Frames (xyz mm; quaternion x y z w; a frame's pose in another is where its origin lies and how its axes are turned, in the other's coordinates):
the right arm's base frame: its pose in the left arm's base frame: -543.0 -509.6 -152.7 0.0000 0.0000 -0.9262 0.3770
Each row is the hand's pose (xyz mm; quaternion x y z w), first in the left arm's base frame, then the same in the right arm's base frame.
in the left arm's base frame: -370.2 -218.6 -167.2 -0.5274 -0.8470 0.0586 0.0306
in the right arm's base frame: -326.9 -87.6 -14.5 -0.5857 0.8078 -0.0504 0.0427
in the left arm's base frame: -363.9 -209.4 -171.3 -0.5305 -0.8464 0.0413 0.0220
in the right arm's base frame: -337.8 -89.8 -18.6 -0.5839 0.8104 -0.0359 0.0300
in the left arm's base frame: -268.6 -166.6 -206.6 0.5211 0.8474 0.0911 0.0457
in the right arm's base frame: -435.9 -53.9 -53.9 0.5884 -0.8021 -0.0767 0.0671
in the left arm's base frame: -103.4 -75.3 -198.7 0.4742 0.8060 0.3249 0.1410
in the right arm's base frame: -617.9 -3.8 -46.0 0.5678 -0.7431 -0.2531 0.2478
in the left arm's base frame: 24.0 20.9 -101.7 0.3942 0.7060 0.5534 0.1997
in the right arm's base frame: -776.3 16.3 51.0 0.5053 -0.6313 -0.3936 0.4373
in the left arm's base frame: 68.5 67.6 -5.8 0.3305 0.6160 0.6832 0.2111
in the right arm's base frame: -840.8 13.9 146.9 0.4459 -0.5383 -0.4531 0.5532
